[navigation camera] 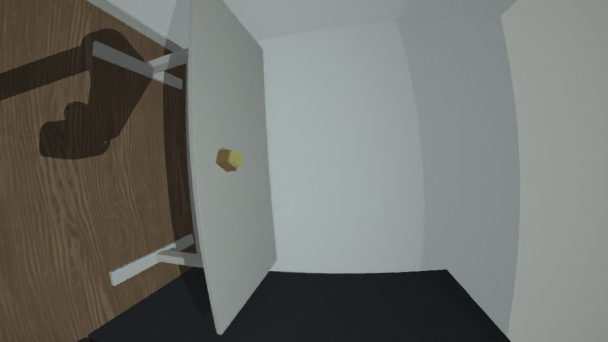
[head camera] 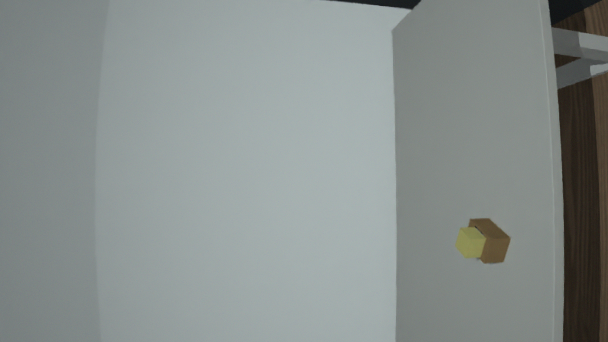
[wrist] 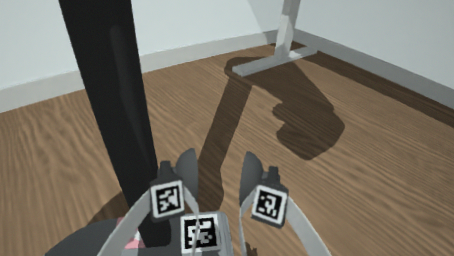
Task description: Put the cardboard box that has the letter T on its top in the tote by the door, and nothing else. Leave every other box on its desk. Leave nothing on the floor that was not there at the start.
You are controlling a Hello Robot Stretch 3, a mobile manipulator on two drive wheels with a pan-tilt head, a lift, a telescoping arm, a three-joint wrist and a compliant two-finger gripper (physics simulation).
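Places are measured from the robot's base along level axes (x left, y back, z up), in millimetres.
Pixels of known places: gripper, fingertip midpoint: (wrist: 219, 168).
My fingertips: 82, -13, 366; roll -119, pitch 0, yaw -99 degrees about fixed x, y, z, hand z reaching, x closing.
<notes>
For each thing: its top centre in the pictures, then the offset to it from my fingertips, as dx, dy, dz. Level surfaces: height alone.
- brown cardboard box, middle of its top: (head camera: 476, 240) (navigation camera: 232, 160) +441, -700, +404
- white desk, its level: dz +354
- smaller yellow cube, middle of its top: (head camera: 462, 242) (navigation camera: 239, 158) +443, -696, +442
- wooden floor, its level: dz -366
A brown cardboard box (head camera: 496, 250) (navigation camera: 223, 160) stands on the white desk (head camera: 475, 125) (navigation camera: 227, 90). A smaller yellow cube (head camera: 470, 243) (navigation camera: 235, 159) sits on the box's top and covers most of it. A bit of dark marking shows at the cube's edge in the head view, but the letter cannot be read. My gripper (wrist: 219, 168) is open, with no object between its fingers, above the wooden floor and apart from the box. The tote does not show in these views.
A desk leg and foot (wrist: 285, 37) (navigation camera: 135, 262) stand on the wooden floor (navigation camera: 60, 220) (wrist: 390, 190). A dark panel (navigation camera: 360, 300) stands at the desk's end. A black post (wrist: 107, 90) rises left of the gripper. A white wall (head camera: 250, 150) (navigation camera: 345, 150) is behind the desk.
</notes>
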